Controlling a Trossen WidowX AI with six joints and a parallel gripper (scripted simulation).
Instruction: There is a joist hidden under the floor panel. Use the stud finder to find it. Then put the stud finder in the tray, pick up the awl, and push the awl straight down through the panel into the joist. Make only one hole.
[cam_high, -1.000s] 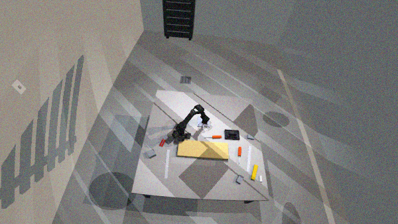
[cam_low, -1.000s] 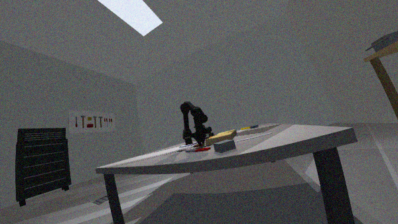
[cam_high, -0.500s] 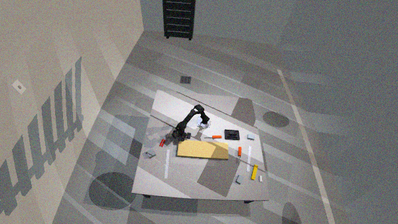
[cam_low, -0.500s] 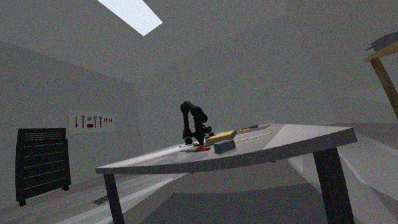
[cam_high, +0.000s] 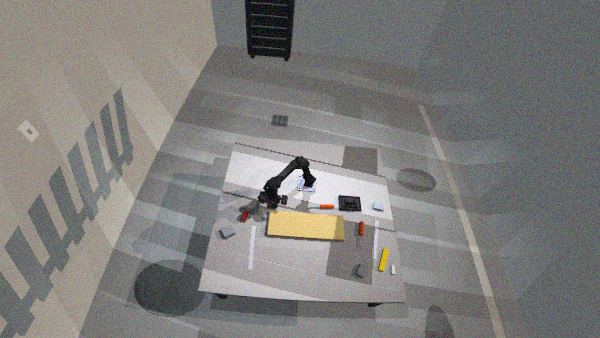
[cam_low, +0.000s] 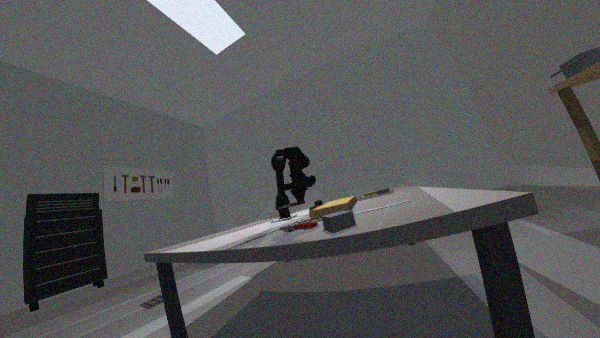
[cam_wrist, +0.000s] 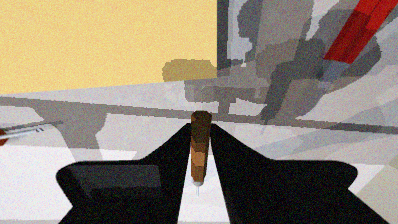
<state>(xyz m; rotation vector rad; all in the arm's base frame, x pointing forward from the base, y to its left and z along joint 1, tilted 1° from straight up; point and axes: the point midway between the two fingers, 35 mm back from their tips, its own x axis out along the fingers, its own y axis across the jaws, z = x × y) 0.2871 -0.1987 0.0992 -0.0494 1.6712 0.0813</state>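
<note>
My gripper tip is 60 mm past the awl. The rest, counted from my gripper tip: black tray 530 mm to the left, 190 mm behind, 70 mm below; yellow bar 820 mm to the left, 180 mm ahead, 70 mm below; black stud finder 550 mm to the left, 200 mm behind, 30 mm below.
</note>
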